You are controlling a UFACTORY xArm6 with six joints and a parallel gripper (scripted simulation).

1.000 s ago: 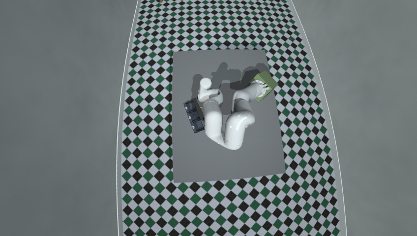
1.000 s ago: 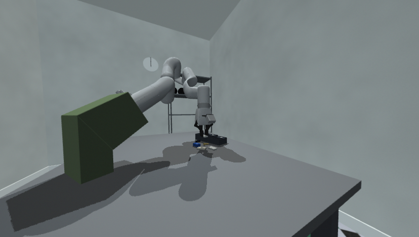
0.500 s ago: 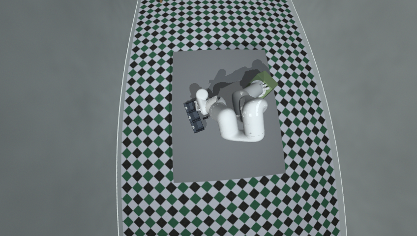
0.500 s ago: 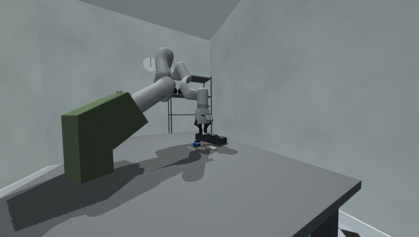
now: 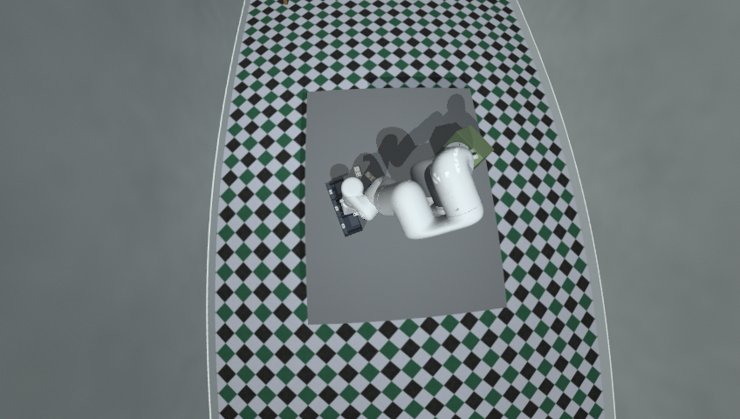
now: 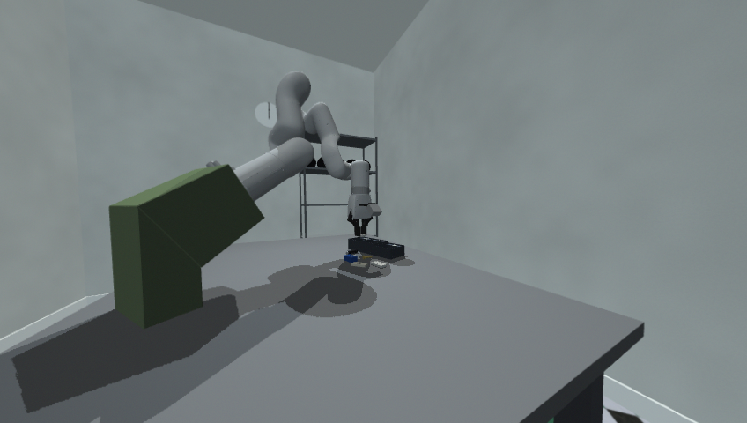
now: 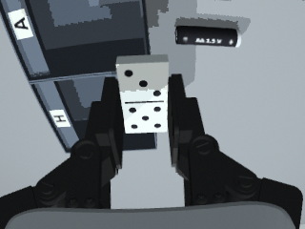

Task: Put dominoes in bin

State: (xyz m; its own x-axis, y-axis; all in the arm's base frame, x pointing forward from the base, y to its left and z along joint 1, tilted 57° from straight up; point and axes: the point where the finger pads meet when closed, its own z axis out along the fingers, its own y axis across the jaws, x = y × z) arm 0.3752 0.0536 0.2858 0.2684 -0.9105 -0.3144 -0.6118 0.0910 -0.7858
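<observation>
Now: the white domino 200 mm to the right of my hand and 80 mm below it. Round my hand: black battery 80 mm below, 40 mm behind, 20 mm to the right; yellow bolt 110 mm to the right, 80 mm below, 10 mm behind; dark bin tray 70 mm below, 50 mm ahead, 20 mm to the right.
</observation>
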